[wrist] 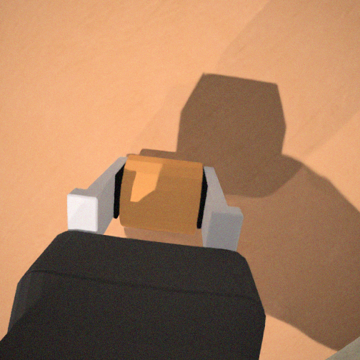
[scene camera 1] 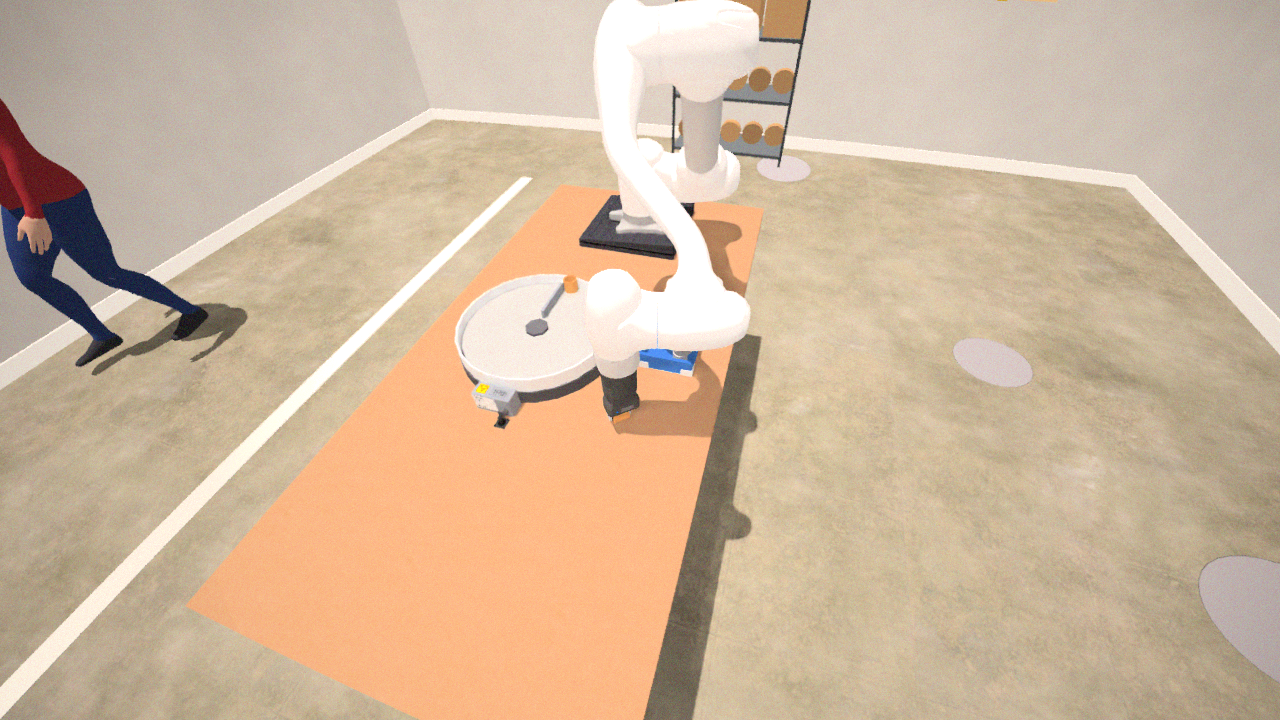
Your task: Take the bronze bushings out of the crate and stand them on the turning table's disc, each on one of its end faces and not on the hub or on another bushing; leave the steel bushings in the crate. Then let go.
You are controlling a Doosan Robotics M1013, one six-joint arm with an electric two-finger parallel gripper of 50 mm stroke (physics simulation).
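Where they show: gripper, fingertip midpoint: (scene camera 1: 618,414); arm's base, origin of the base link: (scene camera 1: 645,220).
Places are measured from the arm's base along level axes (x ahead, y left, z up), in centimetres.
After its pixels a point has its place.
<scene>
My gripper (scene camera 1: 620,414) @(x 83.1, y 9.3, z -3.5 cm) (wrist: 164,179) is shut on a bronze bushing (wrist: 162,200), which lies across between the two pads above the orange mat. In the scene view the gripper is in front of the turning table's right side, outside its rim. The turning table's disc (scene camera 1: 496,335) @(x 66.5, y -28.2, z 0.8 cm) has a dark hub (scene camera 1: 537,327) @(x 62.4, y -17.8, z 1.6 cm) in its middle and a grey bar running from near the hub towards the back. Another bronze bushing (scene camera 1: 570,283) @(x 45.6, y -13.3, z 4.3 cm) is on the disc near its back rim, beside the bar's end. The blue crate (scene camera 1: 666,361) @(x 66.5, y 18.1, z -1.0 cm) is partly hidden behind the arm; its contents are mostly hidden.
The orange mat (scene camera 1: 465,537) @(x 117.4, y -14.1, z -4.6 cm) lies under the table and crate. A grey control box (scene camera 1: 496,399) @(x 87.4, y -18.9, z 1.1 cm) with a yellow button stands at the table's front. The arm's black base plate (scene camera 1: 601,234) @(x 10.0, y -13.9, z -0.8 cm) is at the back. A person (scene camera 1: 62,223) is at the left, and a shelf rack (scene camera 1: 791,116) stands behind.
</scene>
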